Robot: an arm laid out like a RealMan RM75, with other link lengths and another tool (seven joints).
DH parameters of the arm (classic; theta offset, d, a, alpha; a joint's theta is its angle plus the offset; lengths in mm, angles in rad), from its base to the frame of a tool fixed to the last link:
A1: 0 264.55 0 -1.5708
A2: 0 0 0 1.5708
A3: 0 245.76 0 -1.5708
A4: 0 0 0 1.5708
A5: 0 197.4 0 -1.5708
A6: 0 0 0 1.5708
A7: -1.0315 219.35 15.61 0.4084
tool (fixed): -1.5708 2.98 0 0
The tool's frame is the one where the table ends.
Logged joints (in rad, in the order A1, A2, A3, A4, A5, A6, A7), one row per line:
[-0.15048 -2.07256 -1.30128 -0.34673 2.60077 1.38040 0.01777]
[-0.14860 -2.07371 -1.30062 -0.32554 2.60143 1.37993 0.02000]
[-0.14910 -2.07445 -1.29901 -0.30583 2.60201 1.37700 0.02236]
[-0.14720 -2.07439 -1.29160 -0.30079 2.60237 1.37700 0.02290]
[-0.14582 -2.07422 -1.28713 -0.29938 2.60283 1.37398 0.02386]
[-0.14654 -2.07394 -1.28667 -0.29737 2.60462 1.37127 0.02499]
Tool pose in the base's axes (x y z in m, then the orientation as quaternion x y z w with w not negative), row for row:
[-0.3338 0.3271 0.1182 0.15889 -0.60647 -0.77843 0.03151]
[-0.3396 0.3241 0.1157 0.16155 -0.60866 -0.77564 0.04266]
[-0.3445 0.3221 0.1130 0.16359 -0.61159 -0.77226 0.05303]
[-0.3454 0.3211 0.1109 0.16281 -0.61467 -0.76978 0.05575]
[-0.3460 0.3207 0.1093 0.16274 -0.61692 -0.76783 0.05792]
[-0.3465 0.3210 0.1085 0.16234 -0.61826 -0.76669 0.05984]
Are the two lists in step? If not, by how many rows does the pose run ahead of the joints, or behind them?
They are in step.
